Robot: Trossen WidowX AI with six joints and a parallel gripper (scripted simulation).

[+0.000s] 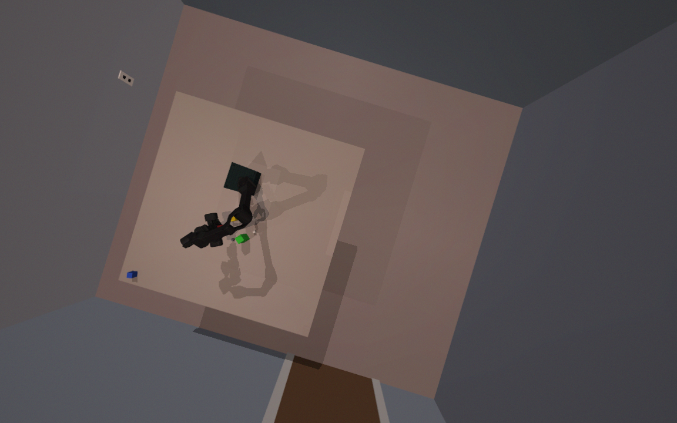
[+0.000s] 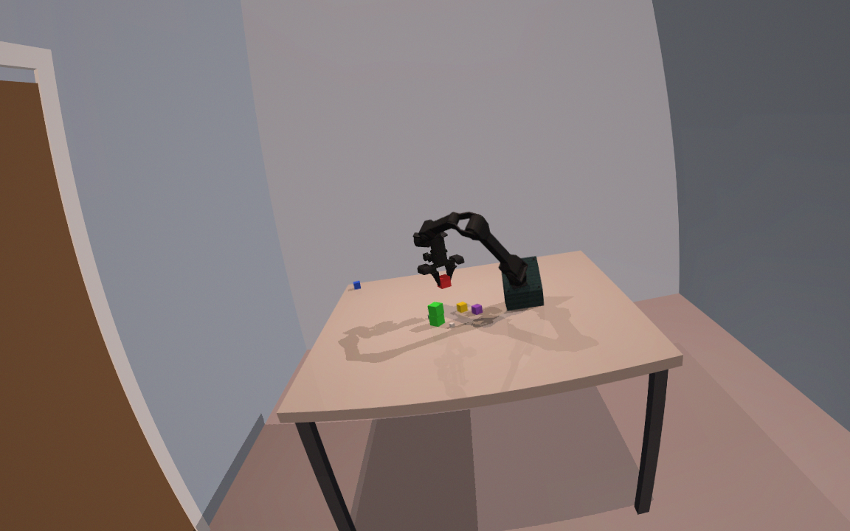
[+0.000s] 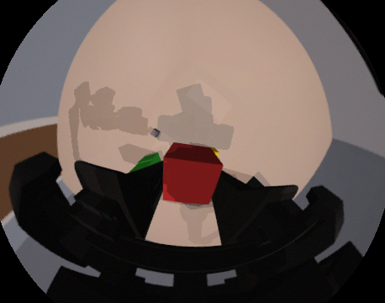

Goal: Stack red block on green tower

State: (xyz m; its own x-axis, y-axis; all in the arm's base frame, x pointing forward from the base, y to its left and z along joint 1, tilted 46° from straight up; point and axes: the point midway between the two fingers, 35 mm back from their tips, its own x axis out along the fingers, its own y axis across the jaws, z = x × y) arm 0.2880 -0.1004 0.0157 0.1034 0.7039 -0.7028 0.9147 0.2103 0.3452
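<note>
Right now the yellow cube is 60 mm behind my gripper tip and 110 mm below it. Round my gripper tip: red block: 10 mm above; then purple cube: 110 mm behind, 50 mm to the left, 110 mm below; then blue cube: 440 mm ahead, 560 mm to the right, 110 mm below.
</note>
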